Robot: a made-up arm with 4 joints. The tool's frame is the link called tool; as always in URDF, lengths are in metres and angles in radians.
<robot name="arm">
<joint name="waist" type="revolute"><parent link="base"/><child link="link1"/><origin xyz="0 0 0.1"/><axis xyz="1 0 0"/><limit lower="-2.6" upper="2.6" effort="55" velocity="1.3"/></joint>
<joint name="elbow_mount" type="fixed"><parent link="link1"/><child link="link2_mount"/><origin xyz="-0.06 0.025 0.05"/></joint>
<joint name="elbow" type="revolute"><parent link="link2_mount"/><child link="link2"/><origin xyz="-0.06 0.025 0.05"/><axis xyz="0 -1 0"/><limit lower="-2.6" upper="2.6" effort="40" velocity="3.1"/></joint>
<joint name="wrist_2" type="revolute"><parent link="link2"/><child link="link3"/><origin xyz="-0.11 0.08 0.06"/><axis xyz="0 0 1"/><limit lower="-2.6" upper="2.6" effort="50" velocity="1.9"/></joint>
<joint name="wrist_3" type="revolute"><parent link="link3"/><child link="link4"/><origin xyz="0.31 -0.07 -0.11"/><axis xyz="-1 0 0"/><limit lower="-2.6" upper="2.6" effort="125" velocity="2.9"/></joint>
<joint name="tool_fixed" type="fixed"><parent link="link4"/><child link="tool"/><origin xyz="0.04 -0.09 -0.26"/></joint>
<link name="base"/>
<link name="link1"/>
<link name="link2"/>
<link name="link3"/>
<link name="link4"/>
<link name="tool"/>
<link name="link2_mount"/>
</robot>
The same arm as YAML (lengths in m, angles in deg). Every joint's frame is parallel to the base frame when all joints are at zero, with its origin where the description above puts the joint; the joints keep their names.
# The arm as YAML. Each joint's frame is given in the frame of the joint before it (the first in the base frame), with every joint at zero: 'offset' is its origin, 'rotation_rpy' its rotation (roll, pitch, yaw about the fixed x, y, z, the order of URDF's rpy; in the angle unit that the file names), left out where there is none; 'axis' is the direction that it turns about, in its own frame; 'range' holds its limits. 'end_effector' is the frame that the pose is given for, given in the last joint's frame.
length_unit: m
angle_unit: deg
chain:
  - id: waist
    offset: [0.0, 0.0, 0.1]
    axis: [1.0, 0.0, 0.0]
    range: [-148.97, 148.97]
  - id: elbow
    offset: [-0.12, 0.05, 0.1]
    axis: [0.0, -1.0, 0.0]
    range: [-148.97, 148.97]
  - id: wrist_2
    offset: [-0.11, 0.08, 0.06]
    axis: [0.0, 0.0, 1.0]
    range: [-148.97, 148.97]
  - id: wrist_3
    offset: [0.31, -0.07, -0.11]
    axis: [-1.0, 0.0, 0.0]
    range: [-148.97, 148.97]
end_effector:
  offset: [0.04, -0.09, -0.26]

